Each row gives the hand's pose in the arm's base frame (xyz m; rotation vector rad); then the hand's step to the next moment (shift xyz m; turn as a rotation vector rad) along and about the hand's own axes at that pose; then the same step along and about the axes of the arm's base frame.
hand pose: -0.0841 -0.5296 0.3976 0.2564 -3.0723 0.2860
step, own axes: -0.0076 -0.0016 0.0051 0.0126 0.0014 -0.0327
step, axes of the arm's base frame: 0.0076 -0.0013 -0.0052 -0.0117 0.0055 0.0326
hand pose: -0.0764 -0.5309 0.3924 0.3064 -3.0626 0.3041
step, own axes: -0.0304 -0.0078 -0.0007 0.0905 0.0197 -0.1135
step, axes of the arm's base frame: 0.0314 -0.0015 0.0001 -0.0893 0.0243 0.1136
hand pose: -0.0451 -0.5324 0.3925 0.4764 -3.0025 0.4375
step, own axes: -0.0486 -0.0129 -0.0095 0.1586 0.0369 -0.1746
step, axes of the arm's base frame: 0.0504 0.0052 0.0071 -0.1579 0.0376 0.1751
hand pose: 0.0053 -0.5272 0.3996 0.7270 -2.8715 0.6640
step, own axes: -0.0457 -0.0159 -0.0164 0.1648 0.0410 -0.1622
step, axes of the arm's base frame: 0.0477 0.0142 0.0116 -0.1652 0.0328 0.1636
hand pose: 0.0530 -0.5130 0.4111 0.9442 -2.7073 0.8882
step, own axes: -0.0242 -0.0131 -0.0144 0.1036 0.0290 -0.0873
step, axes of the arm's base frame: 0.0263 0.0127 0.0106 -0.1049 0.0142 0.0893
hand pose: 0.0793 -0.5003 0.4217 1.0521 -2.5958 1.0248
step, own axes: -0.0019 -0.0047 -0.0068 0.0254 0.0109 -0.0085
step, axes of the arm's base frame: 0.0038 0.0030 0.0069 -0.0269 -0.0029 0.0101
